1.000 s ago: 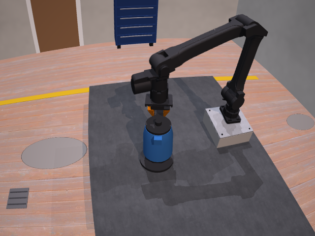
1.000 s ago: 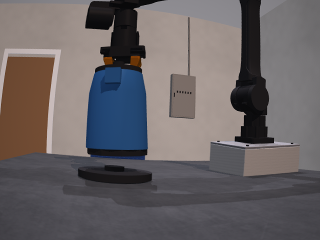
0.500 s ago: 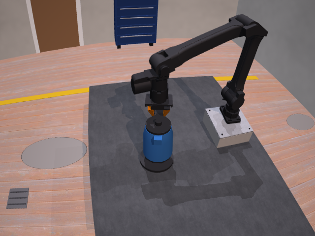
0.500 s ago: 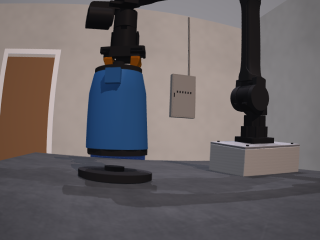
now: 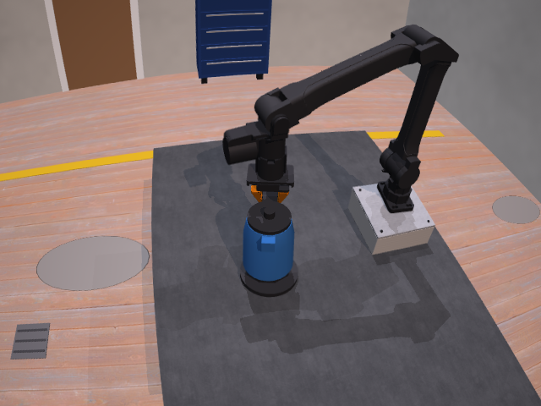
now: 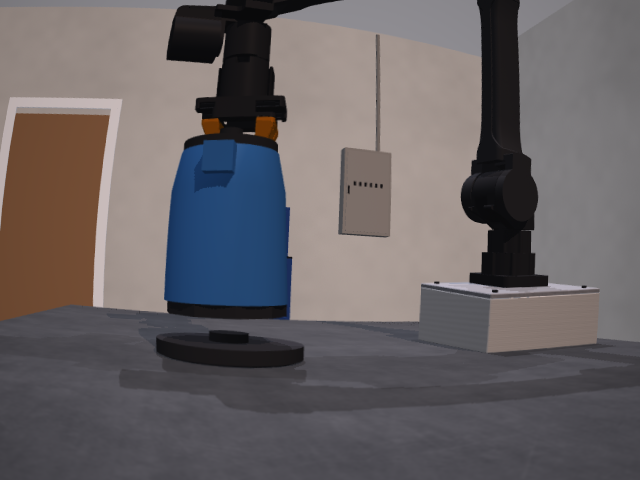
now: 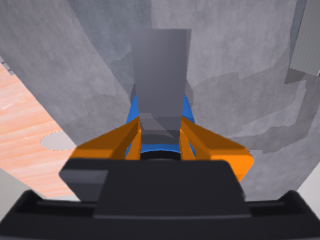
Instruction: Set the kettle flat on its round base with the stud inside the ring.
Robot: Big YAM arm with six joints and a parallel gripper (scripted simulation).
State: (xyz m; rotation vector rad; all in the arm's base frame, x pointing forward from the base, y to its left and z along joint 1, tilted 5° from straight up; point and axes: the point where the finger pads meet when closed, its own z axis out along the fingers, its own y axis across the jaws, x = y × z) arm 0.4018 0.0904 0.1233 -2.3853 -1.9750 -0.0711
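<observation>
Right now my hand is 50 mm above the blue kettle and 30 mm to the right of it. From my hand the other things lie so: black round base 180 mm below, 60 mm to the left.
</observation>
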